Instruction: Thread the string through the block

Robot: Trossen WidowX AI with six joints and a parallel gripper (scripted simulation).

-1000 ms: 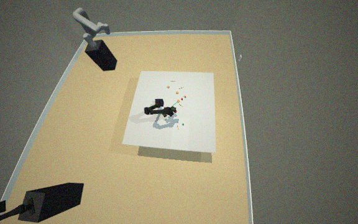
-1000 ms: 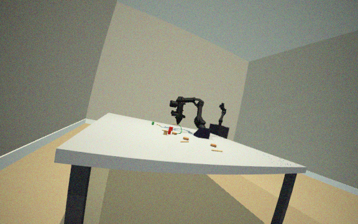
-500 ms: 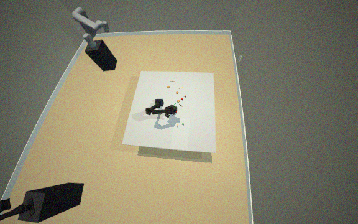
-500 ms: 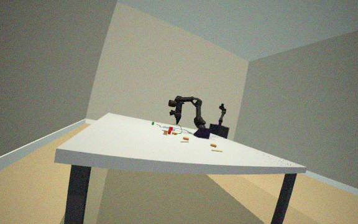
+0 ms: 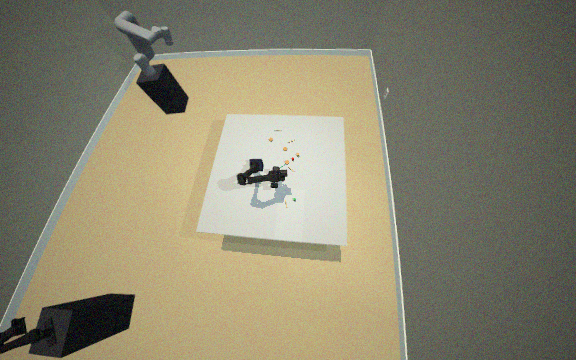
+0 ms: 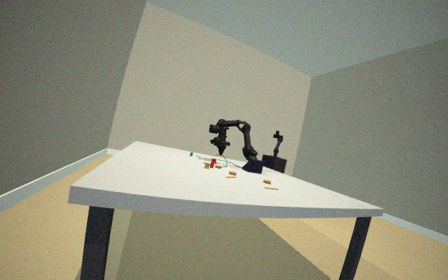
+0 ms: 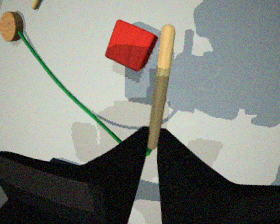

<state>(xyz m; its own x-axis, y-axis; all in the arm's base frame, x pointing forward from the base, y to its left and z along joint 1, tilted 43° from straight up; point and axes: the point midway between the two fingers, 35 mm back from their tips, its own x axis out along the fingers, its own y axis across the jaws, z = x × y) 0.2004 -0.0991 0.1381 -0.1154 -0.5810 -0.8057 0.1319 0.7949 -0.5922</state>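
The red block lies 60 mm ahead of my gripper tip, 20 mm to the left of it and 50 mm below it. From my gripper tip the other things lie so: round wooden button 100 mm ahead, 200 mm to the left, 50 mm below; green object 160 mm ahead, 180 mm to the right, 50 mm below.
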